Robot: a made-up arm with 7 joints. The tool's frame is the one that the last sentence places. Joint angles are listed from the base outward.
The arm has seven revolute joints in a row. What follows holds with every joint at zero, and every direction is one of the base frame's.
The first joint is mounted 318 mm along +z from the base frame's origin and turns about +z.
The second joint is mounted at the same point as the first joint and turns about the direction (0, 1, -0.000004).
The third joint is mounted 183 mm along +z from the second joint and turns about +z.
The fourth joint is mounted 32 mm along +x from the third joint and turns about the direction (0, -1, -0.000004).
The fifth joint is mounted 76 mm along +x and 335 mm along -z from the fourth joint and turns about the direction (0, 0.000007, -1).
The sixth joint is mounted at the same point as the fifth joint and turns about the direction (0, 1, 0.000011).
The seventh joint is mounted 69 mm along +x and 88 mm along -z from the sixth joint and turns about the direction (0, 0.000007, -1).
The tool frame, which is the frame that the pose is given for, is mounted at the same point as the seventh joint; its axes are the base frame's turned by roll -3.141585, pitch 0 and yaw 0 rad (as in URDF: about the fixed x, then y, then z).
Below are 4 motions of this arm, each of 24 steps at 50 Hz.
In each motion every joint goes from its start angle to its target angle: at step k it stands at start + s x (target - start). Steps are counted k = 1, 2, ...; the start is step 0. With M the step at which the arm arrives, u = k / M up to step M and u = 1 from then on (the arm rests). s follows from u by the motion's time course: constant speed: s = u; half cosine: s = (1 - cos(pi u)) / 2; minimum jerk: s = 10 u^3 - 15 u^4 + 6 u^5.
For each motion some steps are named. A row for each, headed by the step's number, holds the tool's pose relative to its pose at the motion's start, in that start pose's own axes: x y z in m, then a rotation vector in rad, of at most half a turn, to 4 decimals.
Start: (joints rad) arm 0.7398 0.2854 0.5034 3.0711 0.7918 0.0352 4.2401
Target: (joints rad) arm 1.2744 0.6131 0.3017 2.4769 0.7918 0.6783 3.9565
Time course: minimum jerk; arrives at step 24
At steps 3, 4, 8, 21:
3: -0.0026 -0.0080 0.0026 0.0236 0.0001 0.0009
4: -0.0055 -0.0179 0.0055 0.0523 0.0006 0.0021
8: -0.0263 -0.1116 0.0231 0.3104 0.0208 0.0188
21: 0.0250 -0.5308 -0.1153 1.4135 0.4322 0.2147

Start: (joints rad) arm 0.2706 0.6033 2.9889 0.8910 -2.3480 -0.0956 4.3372
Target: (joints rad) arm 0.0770 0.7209 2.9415 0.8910 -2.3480 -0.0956 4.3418
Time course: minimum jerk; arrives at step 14
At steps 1, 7, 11, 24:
1: 0.0002 -0.0002 -0.0001 0.0007 0.0005 0.0002
7: 0.0272 -0.0360 -0.0136 0.1068 0.0692 0.0324
11: 0.0496 -0.0649 -0.0300 0.1997 0.1277 0.0565
24: 0.0531 -0.0694 -0.0331 0.2147 0.1371 0.0601

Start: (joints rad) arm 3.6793 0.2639 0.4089 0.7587 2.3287 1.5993 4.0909
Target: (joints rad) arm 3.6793 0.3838 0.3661 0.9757 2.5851 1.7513 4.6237
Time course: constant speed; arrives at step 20
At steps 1, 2, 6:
1: 0.0035 0.0018 0.0019 0.0003 0.0196 0.0224
2: 0.0070 0.0036 0.0038 0.0012 0.0391 0.0448
6: 0.0214 0.0107 0.0106 0.0103 0.1168 0.1329

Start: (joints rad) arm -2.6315 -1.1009 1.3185 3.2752 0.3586 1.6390 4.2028
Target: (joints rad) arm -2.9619 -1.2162 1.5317 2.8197 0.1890 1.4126 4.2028
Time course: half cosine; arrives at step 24
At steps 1, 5, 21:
1: -0.0001 0.0000 0.0014 0.0020 0.0008 0.0004
5: -0.0029 -0.0011 0.0341 0.0496 0.0183 0.0089
21: 0.0207 -0.0918 0.3155 0.4888 0.1665 0.0348

